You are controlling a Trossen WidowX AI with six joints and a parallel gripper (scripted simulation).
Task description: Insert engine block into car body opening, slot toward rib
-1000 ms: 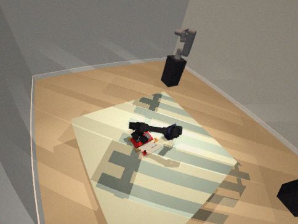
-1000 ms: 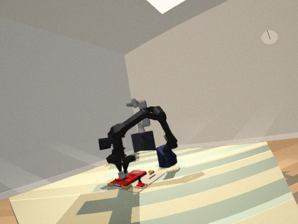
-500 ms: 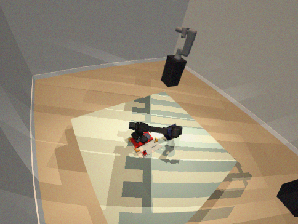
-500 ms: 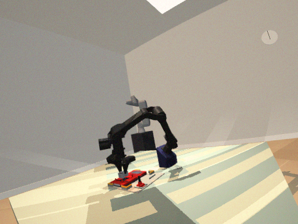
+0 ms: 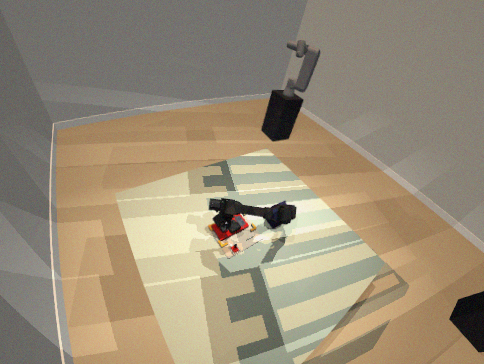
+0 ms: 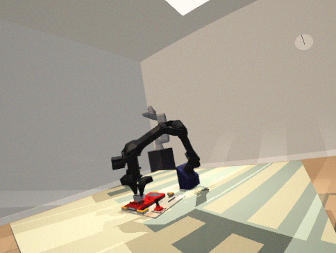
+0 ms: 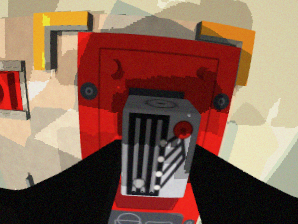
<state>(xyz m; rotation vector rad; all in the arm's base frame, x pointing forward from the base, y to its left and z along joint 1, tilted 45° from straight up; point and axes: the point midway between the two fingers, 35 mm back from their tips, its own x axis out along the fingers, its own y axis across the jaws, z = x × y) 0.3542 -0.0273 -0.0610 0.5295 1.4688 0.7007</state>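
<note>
Now: the grey engine block 10 mm below my gripper tip.
</note>
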